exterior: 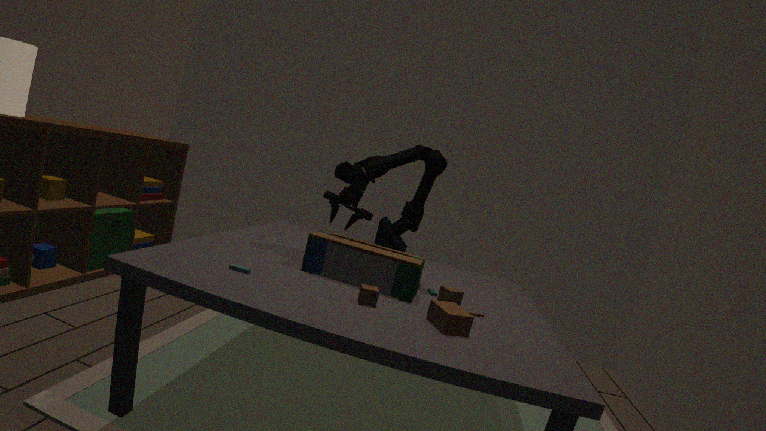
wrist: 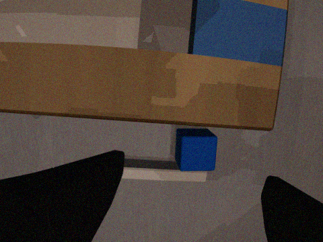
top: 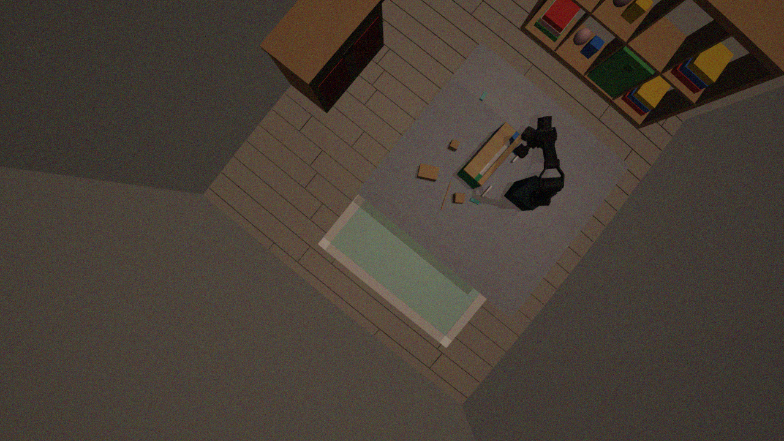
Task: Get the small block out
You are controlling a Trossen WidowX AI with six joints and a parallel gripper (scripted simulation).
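My gripper tip is now 30 mm past the blue block, 30 mm to the left of it and 140 mm above it. From my gripper tip the other things lie so: box: 70 mm ahead, 140 mm to the left, 90 mm below.
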